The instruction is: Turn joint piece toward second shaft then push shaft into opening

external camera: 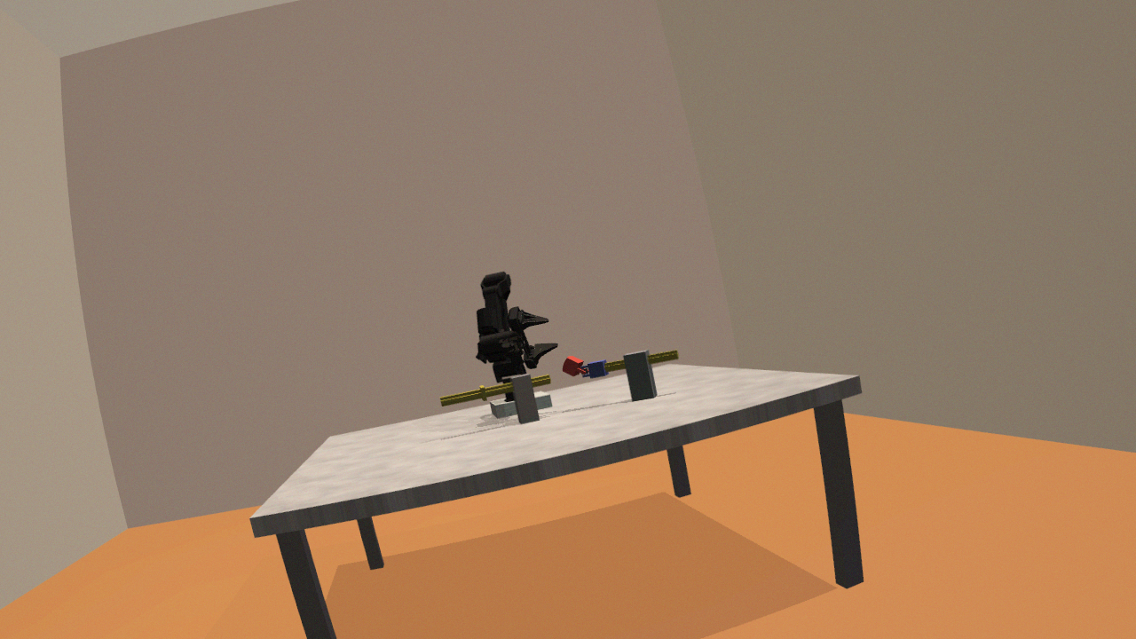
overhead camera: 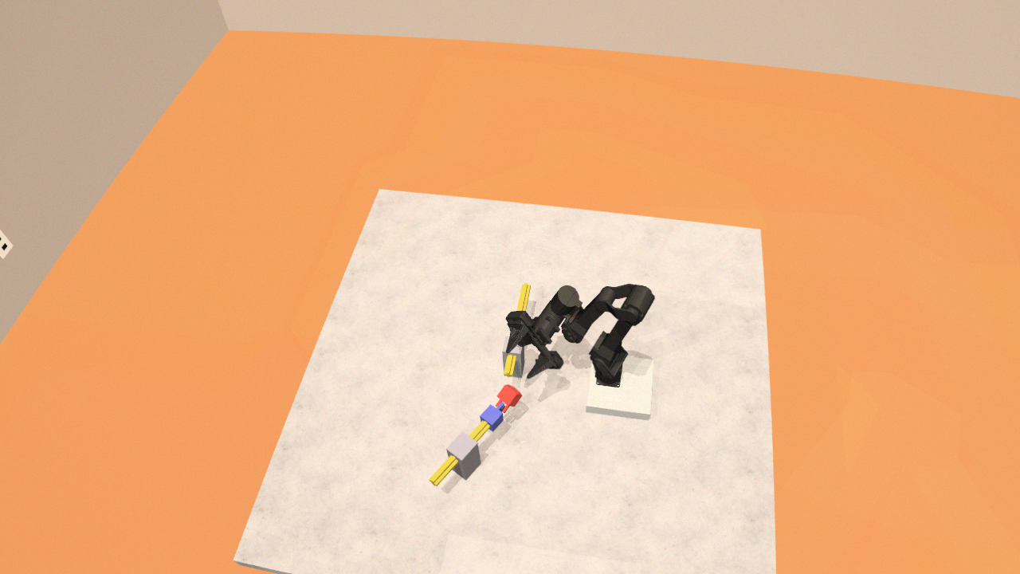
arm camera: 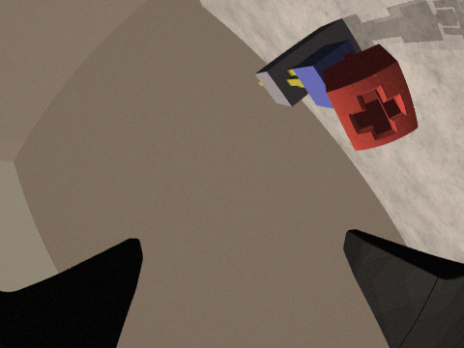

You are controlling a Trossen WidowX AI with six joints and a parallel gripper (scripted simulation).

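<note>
Right now the red joint piece is 10 cm below my gripper tip, 3 cm to the left of it and 2 cm ahead of it.
</note>
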